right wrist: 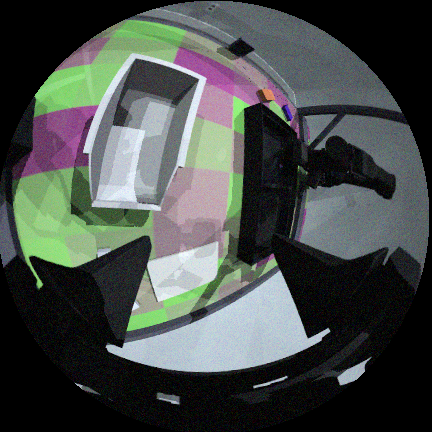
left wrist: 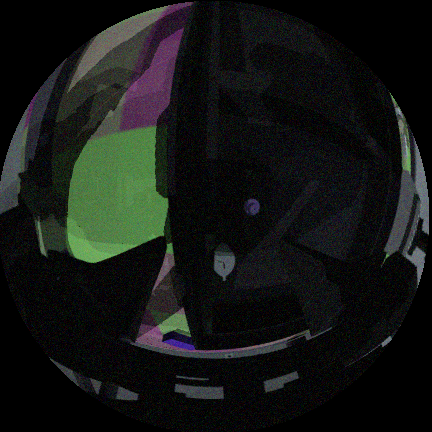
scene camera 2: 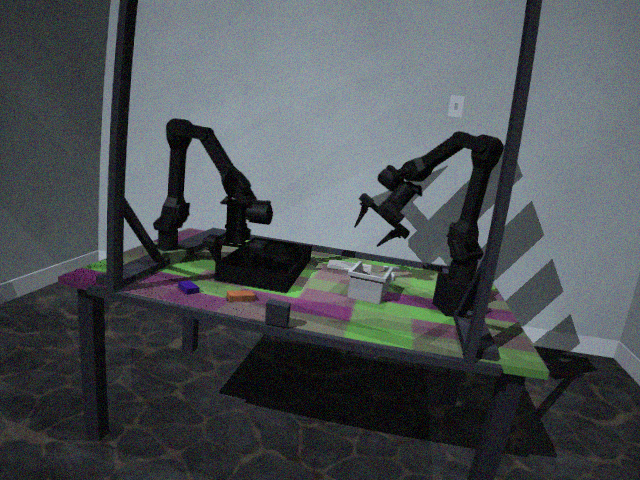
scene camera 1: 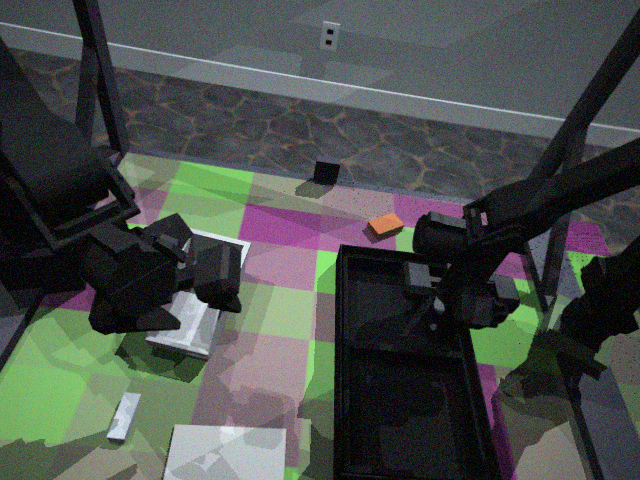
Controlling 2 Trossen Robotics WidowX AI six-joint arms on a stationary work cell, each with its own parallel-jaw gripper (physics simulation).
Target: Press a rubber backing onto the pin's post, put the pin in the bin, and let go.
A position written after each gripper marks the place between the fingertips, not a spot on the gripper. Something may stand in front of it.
Note:
The left gripper (scene camera 1: 439,314) is open and touches a black two-compartment bin (scene camera 1: 404,394). The right gripper (scene camera 1: 209,317) is open, with nothing in its grasp.
The left gripper also shows in the right wrist view (right wrist: 281,157), in the left wrist view (left wrist: 224,243) and in scene camera 2 (scene camera 2: 234,272). The right gripper also shows in the right wrist view (right wrist: 211,241) and in scene camera 2 (scene camera 2: 365,236). The black two-compartment bin is seen too in the right wrist view (right wrist: 268,191), in the left wrist view (left wrist: 256,111) and in scene camera 2 (scene camera 2: 277,269).

